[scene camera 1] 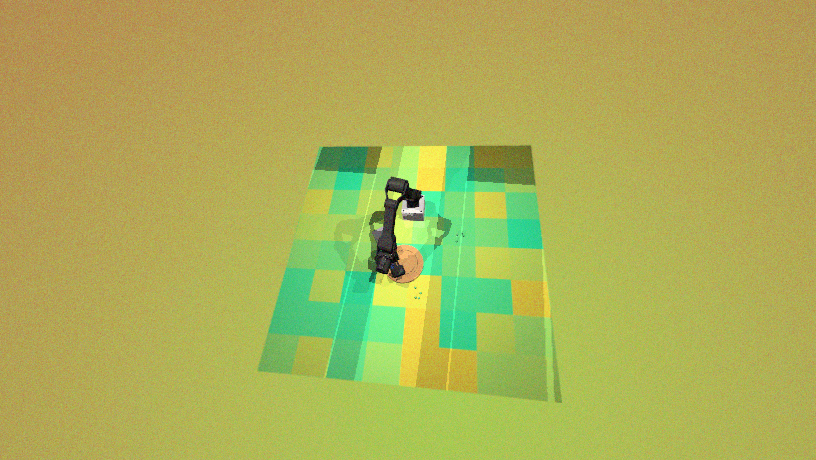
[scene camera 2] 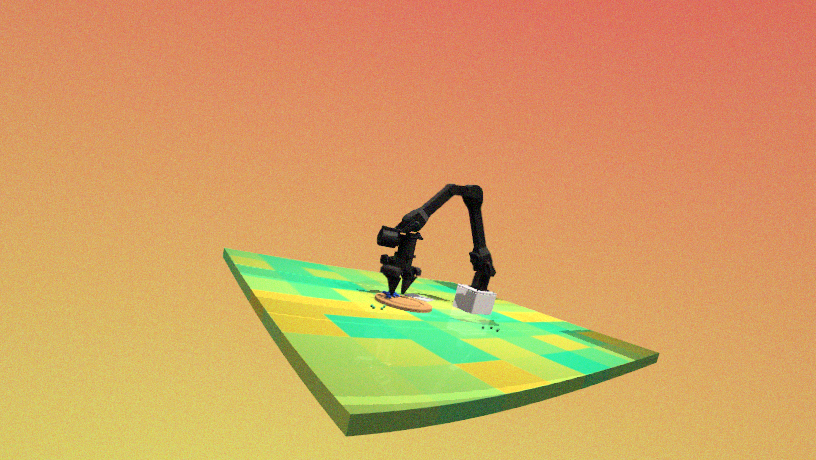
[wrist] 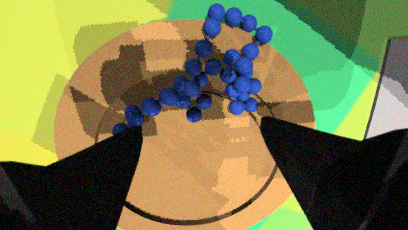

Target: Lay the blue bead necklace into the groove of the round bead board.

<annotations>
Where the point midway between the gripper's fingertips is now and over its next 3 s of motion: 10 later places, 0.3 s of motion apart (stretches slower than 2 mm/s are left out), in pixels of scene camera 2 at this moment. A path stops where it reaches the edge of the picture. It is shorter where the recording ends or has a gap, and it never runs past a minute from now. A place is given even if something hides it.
The gripper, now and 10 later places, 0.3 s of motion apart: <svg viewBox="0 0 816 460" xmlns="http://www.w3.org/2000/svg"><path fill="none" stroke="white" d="M396 294L397 291L397 290L397 290L392 286L387 282L385 283L384 285L384 288L383 291L383 292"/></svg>
</annotations>
